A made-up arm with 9 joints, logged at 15 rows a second.
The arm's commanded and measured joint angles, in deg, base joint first. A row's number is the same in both.
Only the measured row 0 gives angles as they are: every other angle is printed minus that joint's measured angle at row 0.
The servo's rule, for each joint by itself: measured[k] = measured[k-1] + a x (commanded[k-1-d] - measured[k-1]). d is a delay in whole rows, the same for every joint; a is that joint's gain. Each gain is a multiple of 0.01, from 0.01 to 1. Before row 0 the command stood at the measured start. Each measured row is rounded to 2 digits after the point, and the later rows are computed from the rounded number. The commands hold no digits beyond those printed.
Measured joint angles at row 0: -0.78 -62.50 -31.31 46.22 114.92 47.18 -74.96 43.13 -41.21
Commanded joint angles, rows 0 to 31: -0.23 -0.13 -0.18 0.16 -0.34 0.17 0.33 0.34 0.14; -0.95 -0.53 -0.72 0.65 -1.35 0.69 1.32 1.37 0.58; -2.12 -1.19 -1.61 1.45 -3.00 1.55 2.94 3.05 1.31; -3.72 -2.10 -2.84 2.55 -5.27 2.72 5.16 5.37 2.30; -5.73 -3.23 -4.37 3.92 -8.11 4.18 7.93 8.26 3.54; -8.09 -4.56 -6.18 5.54 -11.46 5.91 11.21 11.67 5.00; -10.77 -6.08 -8.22 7.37 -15.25 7.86 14.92 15.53 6.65; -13.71 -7.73 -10.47 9.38 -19.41 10.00 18.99 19.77 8.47; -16.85 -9.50 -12.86 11.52 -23.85 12.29 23.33 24.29 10.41; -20.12 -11.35 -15.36 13.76 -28.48 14.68 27.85 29.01 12.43; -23.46 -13.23 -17.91 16.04 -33.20 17.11 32.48 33.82 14.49; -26.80 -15.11 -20.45 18.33 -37.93 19.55 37.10 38.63 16.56; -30.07 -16.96 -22.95 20.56 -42.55 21.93 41.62 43.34 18.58; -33.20 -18.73 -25.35 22.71 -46.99 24.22 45.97 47.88 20.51; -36.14 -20.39 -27.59 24.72 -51.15 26.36 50.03 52.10 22.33; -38.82 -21.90 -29.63 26.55 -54.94 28.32 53.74 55.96 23.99; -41.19 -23.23 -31.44 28.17 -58.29 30.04 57.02 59.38 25.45; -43.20 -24.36 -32.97 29.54 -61.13 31.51 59.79 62.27 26.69; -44.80 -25.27 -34.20 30.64 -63.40 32.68 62.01 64.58 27.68; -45.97 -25.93 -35.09 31.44 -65.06 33.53 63.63 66.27 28.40; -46.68 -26.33 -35.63 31.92 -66.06 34.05 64.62 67.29 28.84; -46.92 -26.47 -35.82 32.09 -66.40 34.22 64.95 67.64 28.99; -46.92 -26.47 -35.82 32.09 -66.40 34.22 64.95 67.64 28.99; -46.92 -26.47 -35.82 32.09 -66.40 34.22 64.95 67.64 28.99; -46.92 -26.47 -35.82 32.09 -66.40 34.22 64.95 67.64 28.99; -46.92 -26.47 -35.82 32.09 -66.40 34.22 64.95 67.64 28.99; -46.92 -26.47 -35.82 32.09 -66.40 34.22 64.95 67.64 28.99; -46.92 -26.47 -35.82 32.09 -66.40 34.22 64.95 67.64 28.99; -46.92 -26.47 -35.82 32.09 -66.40 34.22 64.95 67.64 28.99; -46.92 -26.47 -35.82 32.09 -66.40 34.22 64.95 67.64 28.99; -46.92 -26.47 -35.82 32.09 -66.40 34.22 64.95 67.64 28.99; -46.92 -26.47 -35.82 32.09 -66.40 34.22 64.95 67.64 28.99
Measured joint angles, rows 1 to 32: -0.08 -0.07 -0.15 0.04 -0.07 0.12 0.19 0.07 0.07; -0.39 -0.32 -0.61 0.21 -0.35 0.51 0.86 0.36 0.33; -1.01 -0.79 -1.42 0.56 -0.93 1.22 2.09 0.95 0.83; -1.99 -1.50 -2.57 1.12 -1.88 2.24 3.90 1.92 1.58; -3.34 -2.43 -4.03 1.90 -3.25 3.56 6.28 3.31 2.58; -5.05 -3.58 -5.77 2.92 -5.06 5.16 9.19 5.15 3.81; -7.11 -4.93 -7.75 4.17 -7.30 7.00 12.57 7.43 5.26; -9.49 -6.44 -9.95 5.63 -9.96 9.04 16.36 10.14 6.90; -12.14 -8.09 -12.31 7.28 -13.02 11.25 20.47 13.25 8.69; -15.01 -9.85 -14.78 9.09 -16.42 13.58 24.82 16.72 10.60; -18.05 -11.68 -17.32 11.04 -20.11 15.98 29.34 20.48 12.58; -21.20 -13.53 -19.86 13.08 -24.03 18.41 33.92 24.47 14.61; -24.39 -15.38 -22.36 15.17 -28.10 20.80 38.46 28.62 16.63; -27.56 -17.19 -24.78 17.28 -32.26 23.13 42.89 32.86 18.61; -30.65 -18.92 -27.06 19.36 -36.42 25.33 47.10 37.09 20.51; -33.59 -20.53 -29.14 21.37 -40.49 27.36 51.02 41.24 22.28; -36.33 -21.99 -31.00 23.27 -44.41 29.18 54.56 45.23 23.90; -38.80 -23.27 -32.60 25.03 -48.09 30.76 57.65 48.98 25.32; -40.96 -24.35 -33.90 26.60 -51.46 32.07 60.22 52.41 26.52; -42.76 -25.20 -34.86 27.96 -54.45 33.06 62.23 55.46 27.48; -44.17 -25.81 -35.48 29.07 -57.00 33.73 63.64 58.06 28.17; -45.16 -26.17 -35.76 29.92 -59.07 34.06 64.41 60.17 28.59; -45.79 -26.33 -35.81 30.53 -60.68 34.17 64.73 61.81 28.79; -46.20 -26.41 -35.82 30.97 -61.94 34.20 64.86 63.09 28.89; -46.46 -26.44 -35.82 31.28 -62.92 34.21 64.91 64.09 28.94; -46.63 -26.46 -35.82 31.51 -63.69 34.22 64.93 64.87 28.97; -46.73 -26.47 -35.82 31.67 -64.29 34.22 64.94 65.48 28.98; -46.80 -26.47 -35.82 31.79 -64.75 34.22 64.95 65.96 28.99; -46.84 -26.47 -35.82 31.87 -65.11 34.22 64.95 66.33 28.99; -46.87 -26.47 -35.82 31.93 -65.39 34.22 64.95 66.62 28.99; -46.89 -26.47 -35.82 31.97 -65.61 34.22 64.95 66.84 28.99; -46.90 -26.47 -35.82 32.00 -65.78 34.22 64.95 67.02 28.99
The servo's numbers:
d 0
a 0.36 0.54 0.81 0.28 0.22 0.68 0.59 0.22 0.51

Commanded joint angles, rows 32 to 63: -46.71 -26.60 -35.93 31.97 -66.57 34.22 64.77 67.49 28.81; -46.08 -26.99 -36.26 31.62 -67.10 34.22 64.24 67.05 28.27; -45.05 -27.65 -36.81 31.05 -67.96 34.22 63.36 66.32 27.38; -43.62 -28.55 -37.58 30.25 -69.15 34.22 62.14 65.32 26.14; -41.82 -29.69 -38.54 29.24 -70.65 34.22 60.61 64.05 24.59; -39.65 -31.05 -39.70 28.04 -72.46 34.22 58.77 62.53 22.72; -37.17 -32.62 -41.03 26.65 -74.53 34.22 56.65 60.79 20.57; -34.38 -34.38 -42.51 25.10 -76.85 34.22 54.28 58.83 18.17; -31.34 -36.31 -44.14 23.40 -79.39 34.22 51.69 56.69 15.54; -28.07 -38.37 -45.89 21.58 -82.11 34.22 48.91 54.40 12.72; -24.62 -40.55 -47.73 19.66 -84.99 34.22 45.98 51.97 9.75; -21.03 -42.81 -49.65 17.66 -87.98 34.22 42.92 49.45 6.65; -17.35 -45.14 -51.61 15.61 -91.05 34.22 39.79 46.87 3.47; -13.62 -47.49 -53.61 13.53 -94.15 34.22 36.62 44.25 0.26; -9.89 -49.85 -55.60 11.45 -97.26 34.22 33.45 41.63 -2.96; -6.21 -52.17 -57.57 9.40 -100.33 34.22 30.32 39.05 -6.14; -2.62 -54.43 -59.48 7.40 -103.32 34.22 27.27 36.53 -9.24; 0.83 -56.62 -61.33 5.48 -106.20 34.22 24.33 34.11 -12.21; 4.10 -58.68 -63.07 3.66 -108.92 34.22 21.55 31.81 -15.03; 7.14 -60.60 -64.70 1.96 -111.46 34.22 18.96 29.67 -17.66; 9.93 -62.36 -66.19 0.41 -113.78 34.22 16.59 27.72 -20.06; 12.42 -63.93 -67.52 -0.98 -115.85 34.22 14.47 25.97 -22.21; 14.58 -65.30 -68.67 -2.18 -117.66 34.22 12.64 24.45 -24.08; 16.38 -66.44 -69.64 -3.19 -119.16 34.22 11.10 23.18 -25.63; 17.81 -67.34 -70.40 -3.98 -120.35 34.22 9.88 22.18 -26.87; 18.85 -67.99 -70.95 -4.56 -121.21 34.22 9.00 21.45 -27.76; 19.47 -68.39 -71.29 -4.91 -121.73 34.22 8.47 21.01 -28.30; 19.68 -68.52 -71.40 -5.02 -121.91 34.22 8.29 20.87 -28.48; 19.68 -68.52 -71.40 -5.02 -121.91 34.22 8.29 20.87 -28.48; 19.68 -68.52 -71.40 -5.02 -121.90 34.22 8.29 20.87 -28.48; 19.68 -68.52 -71.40 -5.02 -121.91 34.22 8.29 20.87 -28.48; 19.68 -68.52 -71.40 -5.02 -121.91 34.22 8.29 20.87 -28.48
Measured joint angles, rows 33 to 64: -46.83 -26.54 -35.91 31.99 -65.95 34.22 64.84 67.12 28.90; -46.56 -26.78 -36.19 31.89 -66.20 34.22 64.49 67.10 28.58; -46.02 -27.25 -36.69 31.65 -66.59 34.22 63.82 66.93 27.97; -45.16 -27.95 -37.41 31.26 -67.15 34.22 62.83 66.58 27.04; -43.96 -28.89 -38.33 30.69 -67.92 34.22 61.52 66.02 25.79; -42.41 -30.06 -39.44 29.95 -68.92 34.22 59.90 65.25 24.22; -40.52 -31.44 -40.73 29.03 -70.15 34.22 57.98 64.27 22.36; -38.31 -33.03 -42.17 27.93 -71.62 34.22 55.80 63.07 20.22; -35.80 -34.80 -43.77 26.66 -73.33 34.22 53.38 61.67 17.83; -33.02 -36.73 -45.49 25.24 -75.26 34.22 50.74 60.07 15.22; -30.00 -38.79 -47.30 23.68 -77.40 34.22 47.93 58.29 12.43; -26.77 -40.96 -49.20 21.99 -79.73 34.22 44.97 56.35 9.48; -23.38 -43.22 -51.15 20.20 -82.22 34.22 41.91 54.26 6.41; -19.87 -45.53 -53.14 18.33 -84.84 34.22 38.79 52.06 3.27; -16.28 -47.86 -55.13 16.40 -87.57 34.22 35.64 49.77 0.09; -12.65 -50.19 -57.11 14.44 -90.38 34.22 32.50 47.41 -3.09; -9.04 -52.48 -59.03 12.47 -93.23 34.22 29.41 45.02 -6.23; -5.49 -54.72 -60.89 10.51 -96.08 34.22 26.41 42.62 -9.28; -2.04 -56.86 -62.66 8.59 -98.90 34.22 23.54 40.24 -12.21; 1.26 -58.88 -64.31 6.73 -101.66 34.22 20.84 37.91 -14.99; 4.38 -60.76 -65.83 4.96 -104.33 34.22 18.33 35.67 -17.58; 7.27 -62.47 -67.20 3.30 -106.86 34.22 16.05 33.54 -19.94; 9.90 -64.00 -68.39 1.77 -109.24 34.22 14.04 31.54 -22.05; 12.23 -65.32 -69.40 0.38 -111.42 34.22 12.31 29.70 -23.88; 14.24 -66.41 -70.21 -0.84 -113.38 34.22 10.88 28.05 -25.40; 15.90 -67.26 -70.81 -1.88 -115.10 34.22 9.77 26.60 -26.60; 17.19 -67.87 -71.20 -2.73 -116.56 34.22 9.00 25.37 -27.47; 18.09 -68.22 -71.36 -3.37 -117.74 34.22 8.58 24.38 -27.99; 18.66 -68.38 -71.39 -3.83 -118.66 34.22 8.41 23.61 -28.24; 19.03 -68.46 -71.40 -4.16 -119.37 34.22 8.34 23.01 -28.36; 19.26 -68.49 -71.40 -4.40 -119.93 34.22 8.31 22.54 -28.42; 19.41 -68.51 -71.40 -4.57 -120.37 34.22 8.30 22.17 -28.45
